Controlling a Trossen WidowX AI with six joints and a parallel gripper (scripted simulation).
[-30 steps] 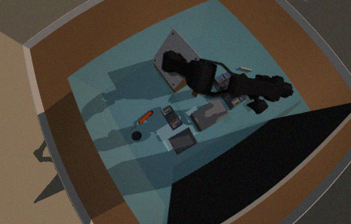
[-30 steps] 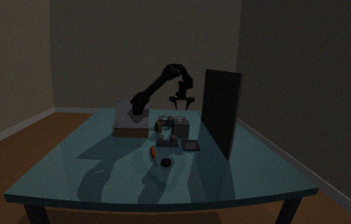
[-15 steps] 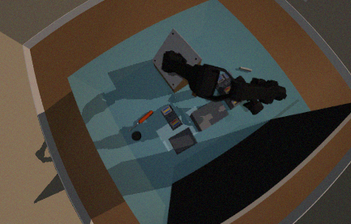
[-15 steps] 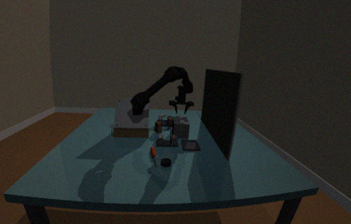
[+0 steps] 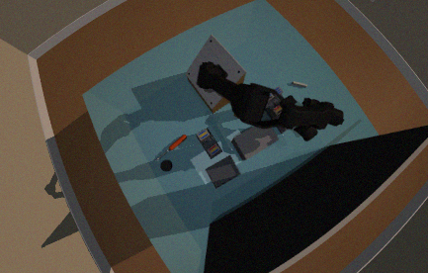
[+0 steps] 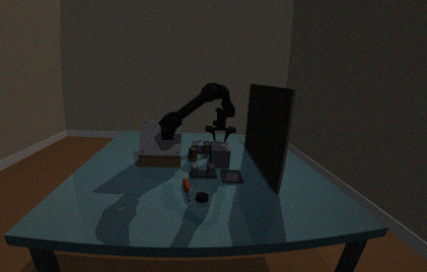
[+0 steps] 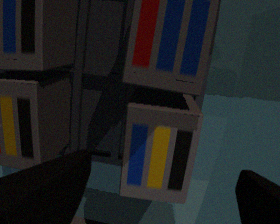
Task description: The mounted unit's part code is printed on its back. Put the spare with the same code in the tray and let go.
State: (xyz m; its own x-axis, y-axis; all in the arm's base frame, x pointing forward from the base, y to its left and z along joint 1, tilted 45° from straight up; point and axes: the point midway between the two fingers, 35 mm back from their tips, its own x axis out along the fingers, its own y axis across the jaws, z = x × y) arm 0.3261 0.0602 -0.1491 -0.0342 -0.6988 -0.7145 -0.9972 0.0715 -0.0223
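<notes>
My gripper tip is 30 mm above the spare unit. Round my gripper tip: pale cable tie bundle: 110 mm behind, 230 mm to the left, 60 mm below; tall dark panel: 190 mm ahead, 200 mm to the right, 160 mm above; brown cardboard box: 180 mm behind, 130 mm to the right, 30 mm below.
</notes>
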